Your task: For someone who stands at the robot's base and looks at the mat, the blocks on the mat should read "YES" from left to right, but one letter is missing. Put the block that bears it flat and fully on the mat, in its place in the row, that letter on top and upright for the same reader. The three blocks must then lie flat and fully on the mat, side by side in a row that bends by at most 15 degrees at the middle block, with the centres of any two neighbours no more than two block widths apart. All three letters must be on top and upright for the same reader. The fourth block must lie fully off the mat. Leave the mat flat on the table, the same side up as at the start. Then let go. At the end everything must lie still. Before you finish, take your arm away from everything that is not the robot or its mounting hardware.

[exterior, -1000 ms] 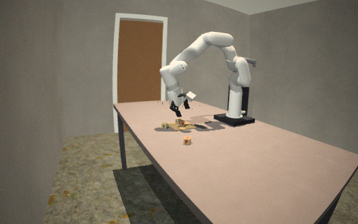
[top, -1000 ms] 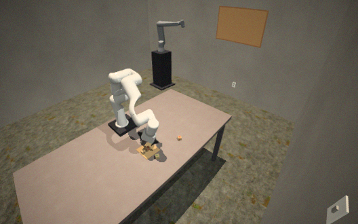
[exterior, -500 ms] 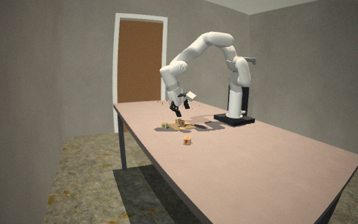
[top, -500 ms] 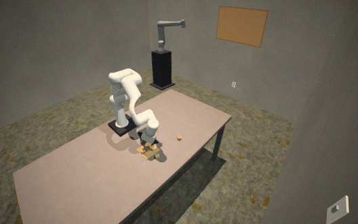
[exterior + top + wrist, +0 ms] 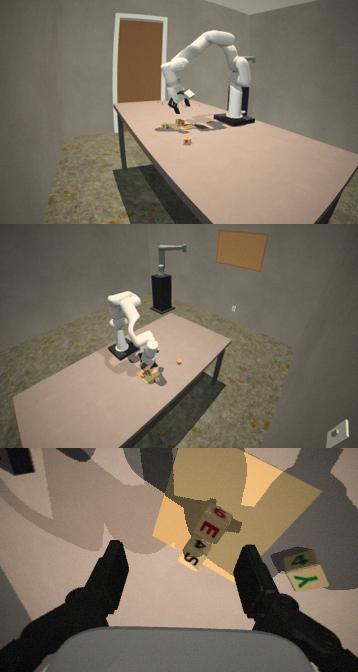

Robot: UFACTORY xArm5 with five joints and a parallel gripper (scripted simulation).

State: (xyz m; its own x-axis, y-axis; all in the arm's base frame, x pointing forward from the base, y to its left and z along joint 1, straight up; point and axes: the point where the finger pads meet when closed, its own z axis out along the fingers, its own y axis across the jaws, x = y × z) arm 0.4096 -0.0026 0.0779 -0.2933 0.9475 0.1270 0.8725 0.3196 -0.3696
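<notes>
Now: the tan letter block 12 cm ahead of my hand and 9 cm below it. The rest, counted from my hand: dark S block: 9 cm below, 5 cm to the right; then red E block: 9 cm below; then tan mat: 11 cm below.
</notes>
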